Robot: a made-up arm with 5 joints.
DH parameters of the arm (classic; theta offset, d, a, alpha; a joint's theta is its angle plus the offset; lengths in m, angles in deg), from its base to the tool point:
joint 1: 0 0.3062 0 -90
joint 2: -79.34 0 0.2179 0
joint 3: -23.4 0 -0.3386 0
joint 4: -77.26 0 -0.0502 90
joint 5: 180 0.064 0 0
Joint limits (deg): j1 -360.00..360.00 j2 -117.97..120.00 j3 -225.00..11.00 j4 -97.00..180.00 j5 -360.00..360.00
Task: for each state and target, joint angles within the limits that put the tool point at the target. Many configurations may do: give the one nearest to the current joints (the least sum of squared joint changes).
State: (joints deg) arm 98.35 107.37 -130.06 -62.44 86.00
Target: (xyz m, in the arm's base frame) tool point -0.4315 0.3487 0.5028
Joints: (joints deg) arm 141.06 64.67 -152.28 -46.59 86.00
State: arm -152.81 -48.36 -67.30 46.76 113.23
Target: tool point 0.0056 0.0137 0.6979
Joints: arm -112.23 -91.29 -53.02 59.32 113.23
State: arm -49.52 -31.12 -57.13 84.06 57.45
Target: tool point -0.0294 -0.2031 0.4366
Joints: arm -98.24 -55.61 -30.77 106.71 57.45
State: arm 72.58 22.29 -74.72 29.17 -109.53
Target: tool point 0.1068 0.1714 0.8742
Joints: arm 58.07 -17.81 -115.67 21.75 -109.53
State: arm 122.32 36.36 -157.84 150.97 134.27
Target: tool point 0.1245 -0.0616 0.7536
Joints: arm 153.67 -7.97 -201.56 172.47 134.27
